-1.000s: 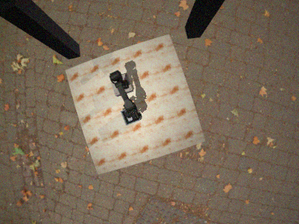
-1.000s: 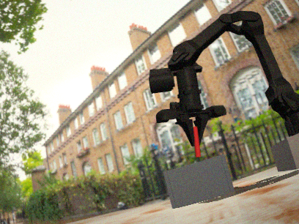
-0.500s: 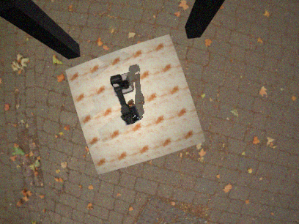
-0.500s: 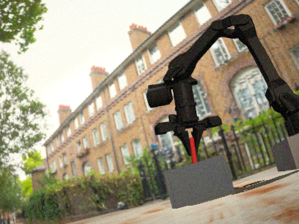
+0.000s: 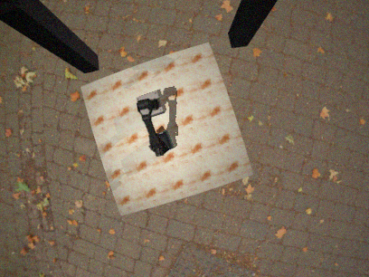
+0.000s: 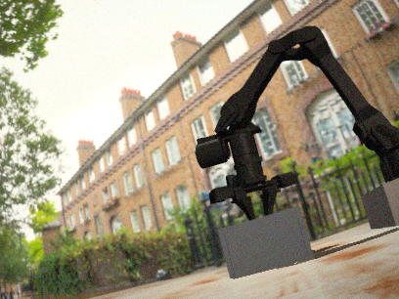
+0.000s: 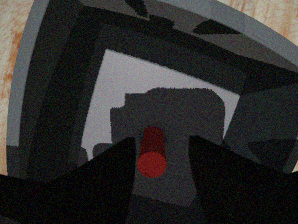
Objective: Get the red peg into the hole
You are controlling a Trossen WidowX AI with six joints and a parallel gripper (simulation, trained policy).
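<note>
The red peg lies 2 cm below my gripper tip and 1 cm to the left of it. From my gripper tip the other things lie so: dark grey plate (4 cm below, 1 cm to the left); then grey box (6 cm below, 1 cm to the left).
</note>
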